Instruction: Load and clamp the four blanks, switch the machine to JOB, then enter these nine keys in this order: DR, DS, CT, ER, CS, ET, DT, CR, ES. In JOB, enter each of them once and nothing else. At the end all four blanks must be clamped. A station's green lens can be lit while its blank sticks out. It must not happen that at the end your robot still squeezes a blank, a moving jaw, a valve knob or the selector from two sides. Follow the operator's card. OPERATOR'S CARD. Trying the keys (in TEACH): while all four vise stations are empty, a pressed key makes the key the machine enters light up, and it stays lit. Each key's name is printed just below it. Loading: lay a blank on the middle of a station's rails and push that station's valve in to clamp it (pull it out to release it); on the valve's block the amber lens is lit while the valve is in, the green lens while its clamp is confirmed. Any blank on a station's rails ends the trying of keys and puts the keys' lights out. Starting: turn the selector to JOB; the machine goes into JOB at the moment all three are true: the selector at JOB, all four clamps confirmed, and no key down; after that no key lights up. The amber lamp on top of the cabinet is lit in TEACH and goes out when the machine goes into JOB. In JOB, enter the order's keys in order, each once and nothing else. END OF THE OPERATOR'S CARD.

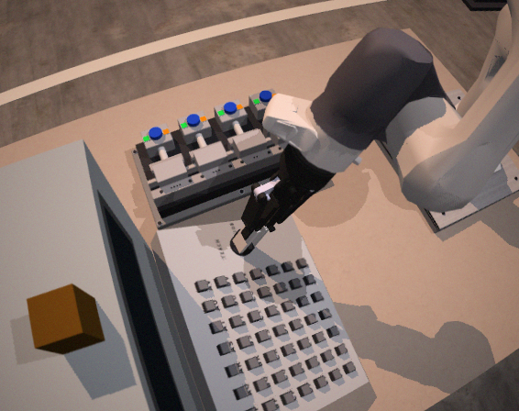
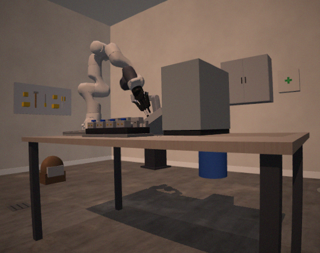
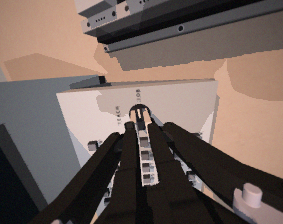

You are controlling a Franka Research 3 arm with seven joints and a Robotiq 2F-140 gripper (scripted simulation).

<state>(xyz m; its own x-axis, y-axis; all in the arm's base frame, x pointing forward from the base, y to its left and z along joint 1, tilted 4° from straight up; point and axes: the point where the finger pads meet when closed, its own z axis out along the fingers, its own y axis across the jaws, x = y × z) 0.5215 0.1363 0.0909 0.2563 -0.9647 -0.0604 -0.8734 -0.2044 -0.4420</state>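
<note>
Now: hand 20 mm above the selector and 10 mm short of it. From my hand the other things lie so: key panel (120 mm to the left, 70 mm below, 20 mm ahead).
</note>
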